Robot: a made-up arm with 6 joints.
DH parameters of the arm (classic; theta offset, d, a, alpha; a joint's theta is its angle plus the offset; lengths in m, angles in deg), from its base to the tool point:
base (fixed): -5.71 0 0.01 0
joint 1: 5.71 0.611 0.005 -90
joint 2: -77.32 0 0.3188 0
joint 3: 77.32 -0.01 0.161 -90
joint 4: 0 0.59 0.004 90
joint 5: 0 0.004 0.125 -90
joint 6: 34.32 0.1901 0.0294 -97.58
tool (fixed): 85.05 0.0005 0 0
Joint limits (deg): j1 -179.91..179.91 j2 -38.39..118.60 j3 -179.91..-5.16 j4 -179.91..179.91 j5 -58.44..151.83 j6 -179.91..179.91
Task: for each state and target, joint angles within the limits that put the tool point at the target. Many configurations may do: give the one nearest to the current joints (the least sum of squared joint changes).
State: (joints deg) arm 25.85 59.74 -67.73 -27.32 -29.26 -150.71
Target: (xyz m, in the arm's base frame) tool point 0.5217 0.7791 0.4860
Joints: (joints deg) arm 49.01 38.50 -76.94 -31.40 -37.60 -149.69
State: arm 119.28 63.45 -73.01 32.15 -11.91 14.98
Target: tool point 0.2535 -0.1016 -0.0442
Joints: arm 122.73 88.35 -26.29 44.91 -10.65 16.83
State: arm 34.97 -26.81 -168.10 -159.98 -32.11 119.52
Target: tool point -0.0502 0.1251 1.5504
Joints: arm 38.02 -16.69 -158.75 -140.15 -53.48 115.19
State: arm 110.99 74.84 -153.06 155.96 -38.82 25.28
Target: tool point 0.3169 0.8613 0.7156
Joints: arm 77.85 61.69 -158.70 148.18 -52.76 23.57
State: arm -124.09 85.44 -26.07 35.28 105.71 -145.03
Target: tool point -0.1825 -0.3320 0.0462
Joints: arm -141.94 58.00 -60.25 38.96 99.61 -145.04
